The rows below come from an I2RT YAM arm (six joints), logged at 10 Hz.
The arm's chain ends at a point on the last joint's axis. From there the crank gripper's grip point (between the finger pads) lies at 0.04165 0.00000 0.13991 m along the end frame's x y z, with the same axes.
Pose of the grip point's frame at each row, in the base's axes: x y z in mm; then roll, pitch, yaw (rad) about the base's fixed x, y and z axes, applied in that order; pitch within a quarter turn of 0, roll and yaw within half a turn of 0:
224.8 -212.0 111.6 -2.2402 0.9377 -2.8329
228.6 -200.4 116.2 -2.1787 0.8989 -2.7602
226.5 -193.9 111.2 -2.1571 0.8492 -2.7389
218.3 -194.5 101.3 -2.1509 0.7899 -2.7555
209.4 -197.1 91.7 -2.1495 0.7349 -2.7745
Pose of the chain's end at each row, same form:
148.3 -121.2 196.5 -2.2402 0.9377 -2.8329
151.9 -107.4 198.5 -2.1787 0.8989 -2.7602
152.7 -98.7 193.6 -2.1571 0.8492 -2.7389
150.9 -95.6 184.9 -2.1509 0.7899 -2.7555
148.3 -95.1 176.4 -2.1495 0.7349 -2.7745

